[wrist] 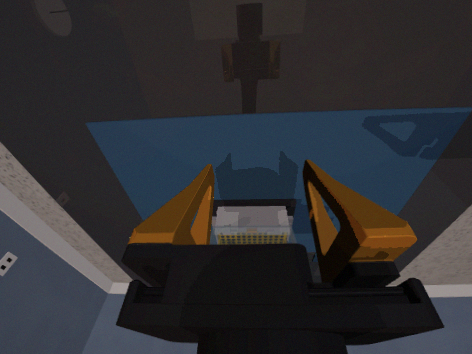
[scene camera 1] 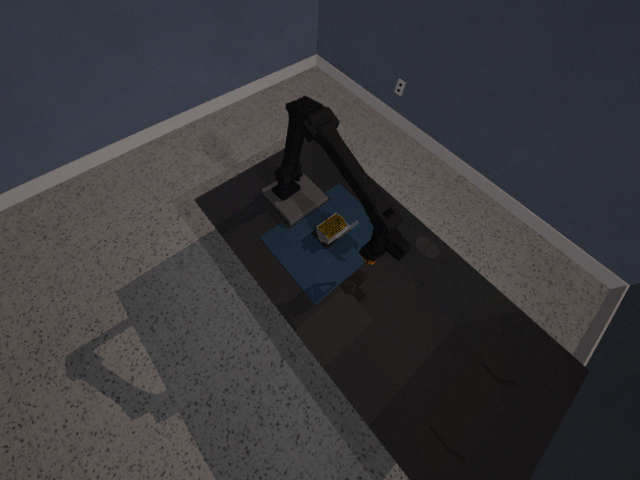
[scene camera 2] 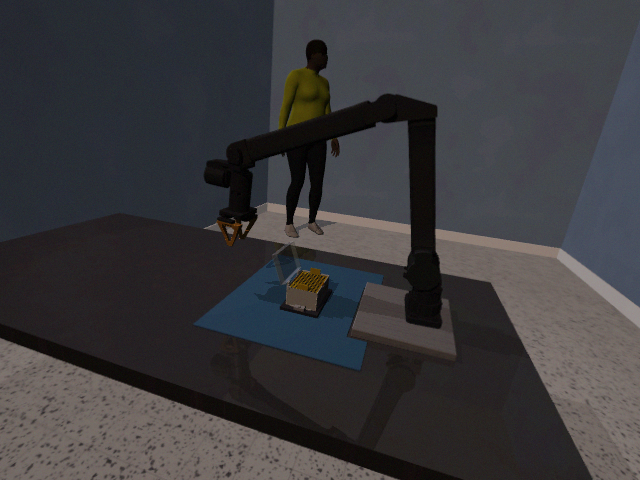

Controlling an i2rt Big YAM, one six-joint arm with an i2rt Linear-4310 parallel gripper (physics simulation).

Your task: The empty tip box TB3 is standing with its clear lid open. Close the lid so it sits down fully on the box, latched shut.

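Frame: origin at the arm's base, x ahead, y left, z up, level; millimetres.
Seen in the pictures: gripper, fingertip midpoint: [wrist: 257,168] [scene camera 1: 372,257] [scene camera 2: 236,242]; arm's base, link origin: [scene camera 1: 286,189] [scene camera 2: 421,312].
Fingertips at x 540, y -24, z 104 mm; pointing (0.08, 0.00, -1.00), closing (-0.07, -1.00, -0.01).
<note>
Offsets run from my fingertips to a thing's top centre. Level surfaces: height alone.
The tip box @(dy +25, dx -230, dz -64 mm) [scene camera 1: 332,227] [scene camera 2: 303,298] [wrist: 252,216] stands upright on a small dark base, with white walls and a yellow grid top. Its clear lid @(dy +19, dx -163, dz +24 mm) [scene camera 1: 353,225] [scene camera 2: 287,264] stands open, tilted up and outward from the box's edge on the gripper's side. In the wrist view the lid is hard to make out, and the palm hides part of the box. My gripper [scene camera 1: 368,260] [scene camera 2: 238,241] [wrist: 257,168] has orange fingers, points down, and is open and empty. It hangs above the table beyond the lid side, higher than the box and apart from the lid.
A blue mat @(dz -130 mm) [scene camera 1: 289,258] [scene camera 2: 248,330] [wrist: 150,150] lies under the box on the dark table. The arm's pale base plate [scene camera 1: 305,206] [scene camera 2: 382,325] is beside the mat, on the box's other side. A person in a yellow top [scene camera 2: 310,98] stands behind the table.
</note>
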